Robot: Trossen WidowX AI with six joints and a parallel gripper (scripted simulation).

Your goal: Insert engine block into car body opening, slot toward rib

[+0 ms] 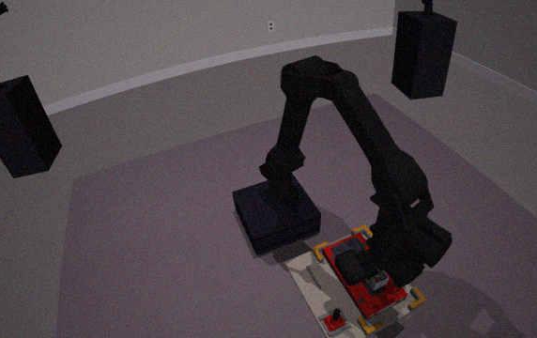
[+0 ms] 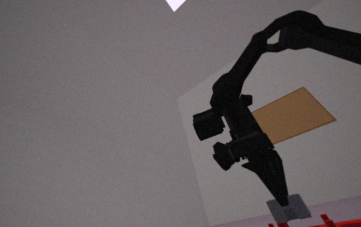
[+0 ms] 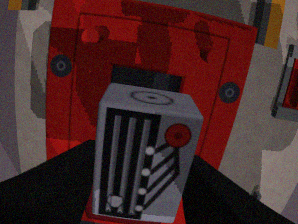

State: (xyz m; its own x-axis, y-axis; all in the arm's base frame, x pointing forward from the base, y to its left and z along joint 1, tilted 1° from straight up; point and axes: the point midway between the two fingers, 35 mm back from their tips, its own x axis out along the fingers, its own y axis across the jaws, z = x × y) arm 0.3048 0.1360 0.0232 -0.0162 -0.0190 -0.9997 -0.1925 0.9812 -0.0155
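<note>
My gripper tip is 10 mm above the engine block.
</note>
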